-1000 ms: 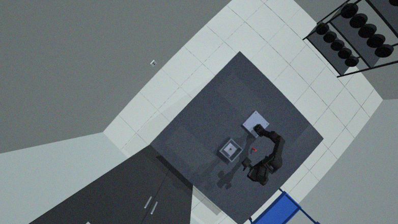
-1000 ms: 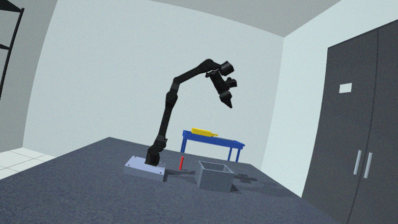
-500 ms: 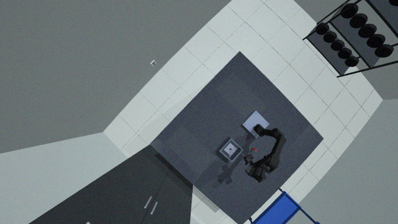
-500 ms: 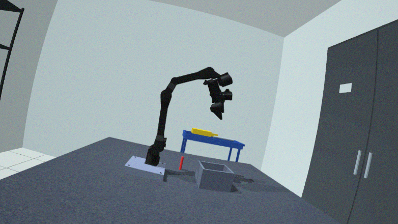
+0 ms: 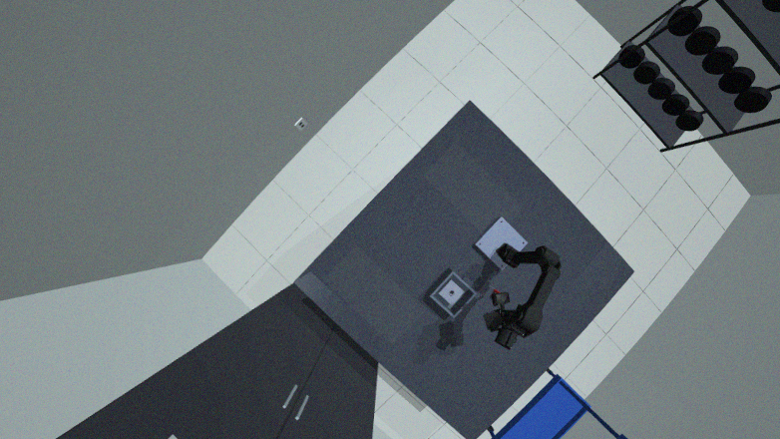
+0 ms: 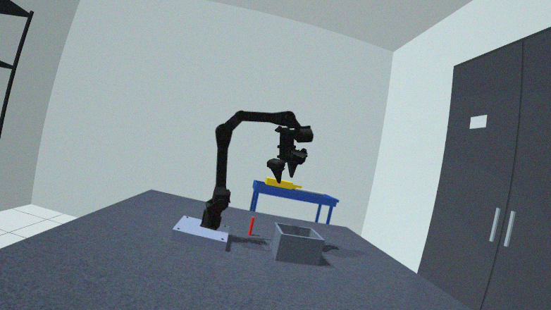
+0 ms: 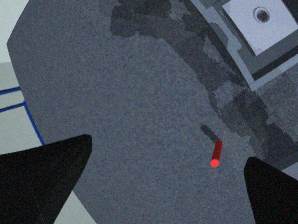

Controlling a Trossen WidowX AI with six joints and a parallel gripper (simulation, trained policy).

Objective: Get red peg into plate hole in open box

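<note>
My gripper tip is 23 cm above the red peg, 10 cm past it and 4 cm to the right of it. The rest, counted from my gripper tip: bottom plate 22 cm below, 13 cm to the right, 7 cm ahead; then grey box 24 cm below, 13 cm to the right, 7 cm ahead.
</note>
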